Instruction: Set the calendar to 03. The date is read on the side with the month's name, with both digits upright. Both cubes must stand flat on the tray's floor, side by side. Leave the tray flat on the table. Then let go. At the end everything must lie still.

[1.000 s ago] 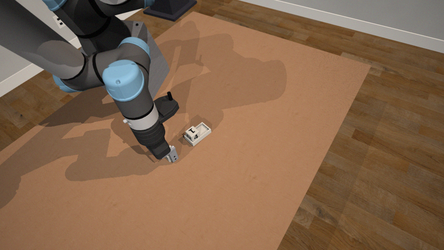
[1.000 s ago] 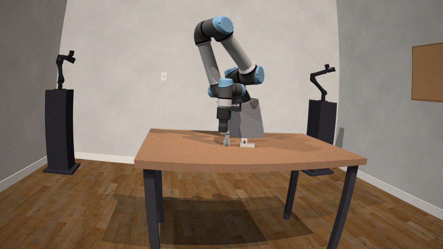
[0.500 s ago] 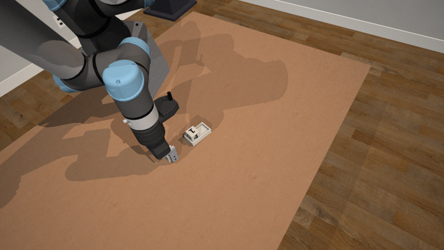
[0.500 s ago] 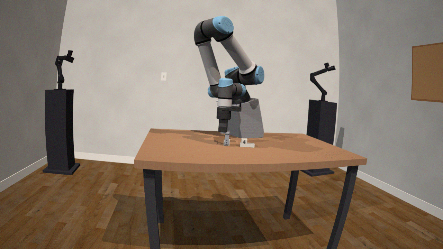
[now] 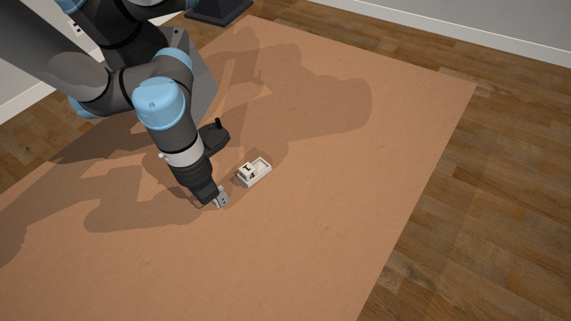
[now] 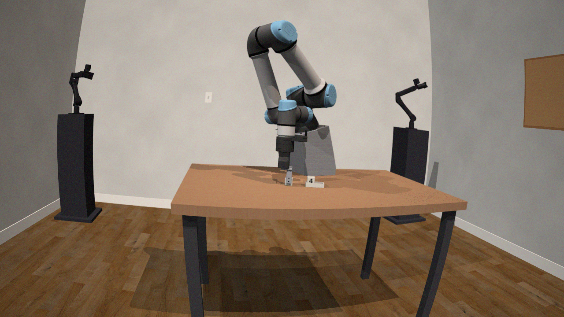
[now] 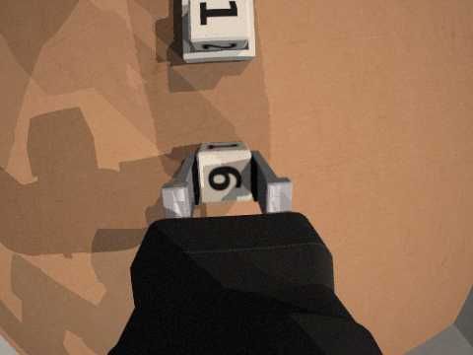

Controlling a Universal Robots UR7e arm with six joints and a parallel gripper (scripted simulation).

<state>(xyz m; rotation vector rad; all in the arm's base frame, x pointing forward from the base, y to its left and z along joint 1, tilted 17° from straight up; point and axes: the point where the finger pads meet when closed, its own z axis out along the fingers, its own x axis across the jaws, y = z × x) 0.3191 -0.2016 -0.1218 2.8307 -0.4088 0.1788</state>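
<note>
Right now my hand is 3 cm short of the white tray, 11 cm to the right of it and 2 cm above it.
</note>
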